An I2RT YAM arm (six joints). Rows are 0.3 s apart.
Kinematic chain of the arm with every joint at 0, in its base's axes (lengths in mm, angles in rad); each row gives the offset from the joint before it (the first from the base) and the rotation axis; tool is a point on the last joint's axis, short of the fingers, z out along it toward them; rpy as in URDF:
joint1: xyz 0 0 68 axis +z
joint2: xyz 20 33.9 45.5 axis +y
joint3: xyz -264 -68.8 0 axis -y
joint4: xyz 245 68.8 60 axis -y
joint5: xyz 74 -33.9 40.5 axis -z
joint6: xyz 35.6 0 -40.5 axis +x
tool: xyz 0 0 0 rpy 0 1.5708 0
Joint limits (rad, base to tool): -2.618..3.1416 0..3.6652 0..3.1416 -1.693..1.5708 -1.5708..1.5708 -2.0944..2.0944
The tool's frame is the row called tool.
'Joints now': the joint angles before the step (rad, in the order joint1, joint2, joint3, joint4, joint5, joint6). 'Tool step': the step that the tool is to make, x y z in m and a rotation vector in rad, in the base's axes. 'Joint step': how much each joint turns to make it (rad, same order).
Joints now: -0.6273 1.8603 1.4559 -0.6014 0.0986 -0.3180
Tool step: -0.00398 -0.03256 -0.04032 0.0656 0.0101 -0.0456
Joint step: -0.0729 0.1117 0.0000 0.0634 -0.0530 0.0000
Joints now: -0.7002 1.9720 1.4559 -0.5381 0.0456 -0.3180
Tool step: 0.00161 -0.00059 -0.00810 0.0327 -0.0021 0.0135
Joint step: -0.0012 0.0203 0.0000 0.0008 -0.0301 0.0000
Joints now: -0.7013 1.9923 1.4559 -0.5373 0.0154 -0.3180
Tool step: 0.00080 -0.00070 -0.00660 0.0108 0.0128 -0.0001
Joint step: 0.0000 0.0163 0.0000 -0.0004 0.0000 0.0000
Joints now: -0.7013 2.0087 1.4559 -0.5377 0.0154 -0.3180
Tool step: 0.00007 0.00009 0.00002 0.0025 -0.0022 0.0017
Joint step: 0.0000 -0.0001 0.0000 0.0000 -0.0038 0.0000
